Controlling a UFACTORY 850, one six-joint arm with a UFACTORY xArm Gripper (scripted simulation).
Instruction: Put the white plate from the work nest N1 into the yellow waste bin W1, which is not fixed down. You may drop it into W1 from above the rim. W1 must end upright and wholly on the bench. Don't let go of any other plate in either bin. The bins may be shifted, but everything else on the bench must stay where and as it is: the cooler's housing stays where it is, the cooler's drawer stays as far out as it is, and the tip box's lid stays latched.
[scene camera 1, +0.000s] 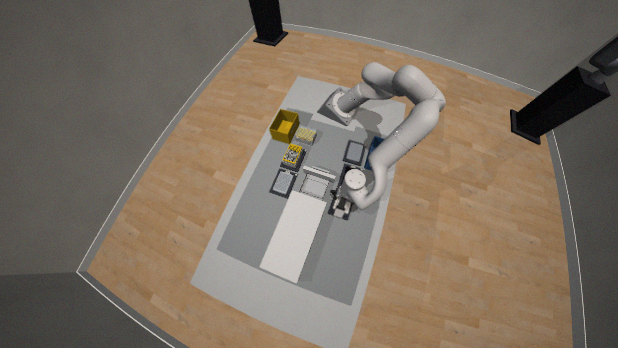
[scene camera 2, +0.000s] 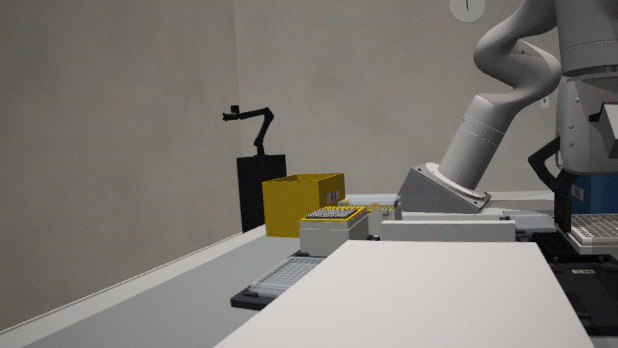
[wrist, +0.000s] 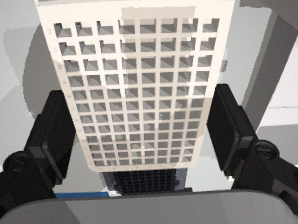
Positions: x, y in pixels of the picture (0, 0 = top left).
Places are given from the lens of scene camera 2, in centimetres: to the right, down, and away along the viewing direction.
long white cooler (scene camera 2: 364, 286): 4, 9, 29
yellow waste bin (scene camera 2: 288, 199): -4, 5, 82
yellow-rimmed tip box (scene camera 2: 322, 232): 2, 9, 62
black plate (scene camera 2: 552, 244): 37, 11, 53
The marked spots on the black plate and the yellow waste bin are 51 cm apart.
